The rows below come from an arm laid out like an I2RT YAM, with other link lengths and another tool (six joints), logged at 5 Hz.
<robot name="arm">
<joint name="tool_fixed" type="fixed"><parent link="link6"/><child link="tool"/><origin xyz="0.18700 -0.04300 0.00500" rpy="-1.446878 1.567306 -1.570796"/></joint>
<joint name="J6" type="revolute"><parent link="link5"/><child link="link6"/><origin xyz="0.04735 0.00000 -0.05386" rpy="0.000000 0.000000 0.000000"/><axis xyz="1 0 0"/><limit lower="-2.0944" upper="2.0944"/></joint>
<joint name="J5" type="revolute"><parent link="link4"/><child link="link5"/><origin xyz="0.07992 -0.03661 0.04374" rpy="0.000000 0.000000 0.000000"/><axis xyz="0 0 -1"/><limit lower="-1.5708" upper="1.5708"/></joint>
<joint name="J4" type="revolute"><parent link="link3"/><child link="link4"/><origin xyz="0.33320 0.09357 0.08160" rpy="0.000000 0.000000 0.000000"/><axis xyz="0 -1 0"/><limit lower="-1.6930" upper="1.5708"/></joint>
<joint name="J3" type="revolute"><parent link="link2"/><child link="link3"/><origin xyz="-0.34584 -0.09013 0.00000" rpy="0.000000 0.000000 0.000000"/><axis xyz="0 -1 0"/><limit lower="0.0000" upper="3.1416"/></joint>
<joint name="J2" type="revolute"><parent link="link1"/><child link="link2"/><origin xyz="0.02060 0.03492 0.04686" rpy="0.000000 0.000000 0.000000"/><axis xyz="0 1 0"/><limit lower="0.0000" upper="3.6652"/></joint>
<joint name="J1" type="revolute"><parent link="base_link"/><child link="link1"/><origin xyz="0.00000 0.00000 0.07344" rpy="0.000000 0.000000 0.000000"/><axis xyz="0 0 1"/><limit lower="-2.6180" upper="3.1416"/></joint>
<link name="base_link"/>
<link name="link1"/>
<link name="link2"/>
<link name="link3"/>
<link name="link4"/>
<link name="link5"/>
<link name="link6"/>
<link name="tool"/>
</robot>
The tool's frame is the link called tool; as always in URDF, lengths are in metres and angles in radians.
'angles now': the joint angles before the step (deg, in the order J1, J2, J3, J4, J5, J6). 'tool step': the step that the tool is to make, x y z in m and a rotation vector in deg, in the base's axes. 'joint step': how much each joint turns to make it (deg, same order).
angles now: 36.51 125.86 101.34 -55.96 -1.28 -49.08
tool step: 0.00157 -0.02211 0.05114 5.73 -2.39 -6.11
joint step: -2.38 -7.99 -4.91 2.37 -2.43 4.35
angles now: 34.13 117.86 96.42 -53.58 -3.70 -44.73
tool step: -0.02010 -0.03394 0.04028 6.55 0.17 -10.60
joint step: -2.27 -9.74 -7.86 2.42 -2.89 9.64
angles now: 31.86 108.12 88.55 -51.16 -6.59 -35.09
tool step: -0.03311 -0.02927 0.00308 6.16 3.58 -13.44
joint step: -1.20 -7.72 -9.21 3.56 -2.45 14.08
